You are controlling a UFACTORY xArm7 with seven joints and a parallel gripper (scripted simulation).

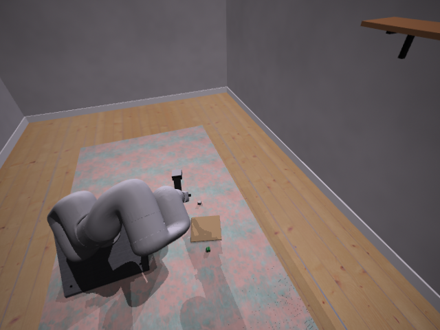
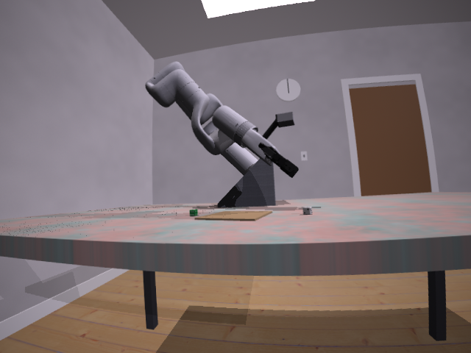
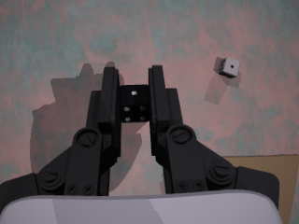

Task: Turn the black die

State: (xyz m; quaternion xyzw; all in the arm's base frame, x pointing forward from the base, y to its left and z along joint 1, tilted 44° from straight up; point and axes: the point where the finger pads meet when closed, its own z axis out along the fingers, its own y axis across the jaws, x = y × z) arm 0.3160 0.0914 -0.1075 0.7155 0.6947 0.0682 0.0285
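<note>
My gripper is now 11 cm above the white die, 10 cm short of it and 3 cm to the right of it. The rest, counted from my hand: green die 25 cm to the right, 11 cm below, 8 cm ahead; then tan mat 13 cm to the right, 11 cm below, 10 cm ahead; then black die 1 cm below.
</note>
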